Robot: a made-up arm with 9 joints.
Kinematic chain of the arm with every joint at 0, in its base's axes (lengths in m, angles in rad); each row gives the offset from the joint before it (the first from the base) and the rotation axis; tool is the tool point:
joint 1: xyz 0 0 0.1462 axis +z
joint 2: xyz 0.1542 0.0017 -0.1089 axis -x
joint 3: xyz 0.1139 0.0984 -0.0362 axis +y
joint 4: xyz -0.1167 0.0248 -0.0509 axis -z
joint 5: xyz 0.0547 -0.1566 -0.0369 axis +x
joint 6: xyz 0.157 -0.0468 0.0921 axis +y
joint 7: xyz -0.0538 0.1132 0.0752 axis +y
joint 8: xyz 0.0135 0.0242 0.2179 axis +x
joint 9: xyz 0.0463 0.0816 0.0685 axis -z
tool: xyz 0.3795 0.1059 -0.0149
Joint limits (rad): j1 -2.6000..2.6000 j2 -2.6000..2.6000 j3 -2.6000..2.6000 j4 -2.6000..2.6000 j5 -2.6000..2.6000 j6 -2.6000..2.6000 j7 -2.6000..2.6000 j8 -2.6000..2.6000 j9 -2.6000..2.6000
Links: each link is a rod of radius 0.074 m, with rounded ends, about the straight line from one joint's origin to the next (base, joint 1, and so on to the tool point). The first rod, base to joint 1, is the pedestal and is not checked.
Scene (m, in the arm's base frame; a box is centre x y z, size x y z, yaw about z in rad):
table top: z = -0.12
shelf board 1: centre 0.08 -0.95 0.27 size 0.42 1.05 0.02 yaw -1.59
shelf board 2: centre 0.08 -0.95 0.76 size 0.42 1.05 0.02 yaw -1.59
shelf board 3: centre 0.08 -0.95 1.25 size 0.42 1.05 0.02 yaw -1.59
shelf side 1: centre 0.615 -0.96 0.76 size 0.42 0.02 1 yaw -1.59
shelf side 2: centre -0.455 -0.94 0.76 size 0.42 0.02 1 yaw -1.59
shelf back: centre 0.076 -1.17 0.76 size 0.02 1.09 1 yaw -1.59
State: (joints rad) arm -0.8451 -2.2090 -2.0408 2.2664 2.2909 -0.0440 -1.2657 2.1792 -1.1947
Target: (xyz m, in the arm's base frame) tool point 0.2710 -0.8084 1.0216
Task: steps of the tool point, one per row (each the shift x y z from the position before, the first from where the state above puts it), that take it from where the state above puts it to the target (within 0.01 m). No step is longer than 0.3 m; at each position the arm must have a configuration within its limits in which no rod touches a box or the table.
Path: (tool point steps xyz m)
1: 0.1847 0.1645 0.1163
2: 0.1198 0.2205 0.0873
3: 0.0372 0.2418 0.0537
4: -0.0443 0.2249 0.0200
5: -0.1069 0.1773 -0.0098
6: 0.0835 -0.1145 0.0625
7: 0.0403 -0.1483 0.0582
8: -0.0169 -0.1629 0.0549
9: -0.0797 -0.1535 0.0529
10: -0.1374 -0.1188 0.0512
11: -0.0048 -0.2537 0.0000

